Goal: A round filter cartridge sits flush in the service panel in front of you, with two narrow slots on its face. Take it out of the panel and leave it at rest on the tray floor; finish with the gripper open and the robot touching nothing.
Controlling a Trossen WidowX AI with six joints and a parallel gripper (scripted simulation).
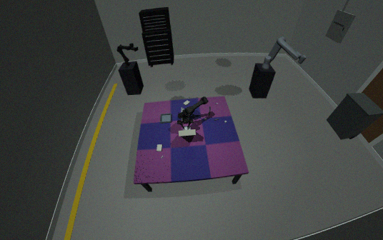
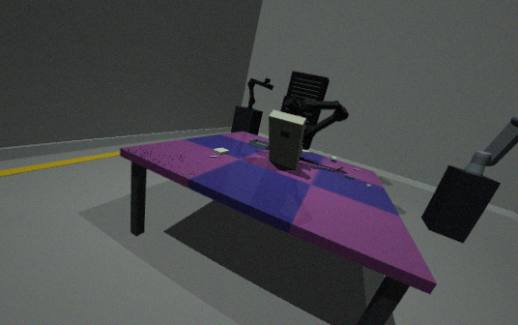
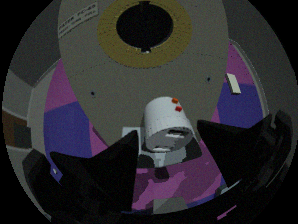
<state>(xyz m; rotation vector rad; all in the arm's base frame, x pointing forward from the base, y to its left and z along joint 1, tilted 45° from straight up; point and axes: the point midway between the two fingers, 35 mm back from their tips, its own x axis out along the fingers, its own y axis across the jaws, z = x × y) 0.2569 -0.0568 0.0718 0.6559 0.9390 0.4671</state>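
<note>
My gripper tip is now right at the round filter cartridge. The rest, counted from my gripper tip: service panel 40 mm ahead, 10 mm to the left, 20 mm below; tray 320 mm behind, 300 mm to the right, 170 mm below.
</note>
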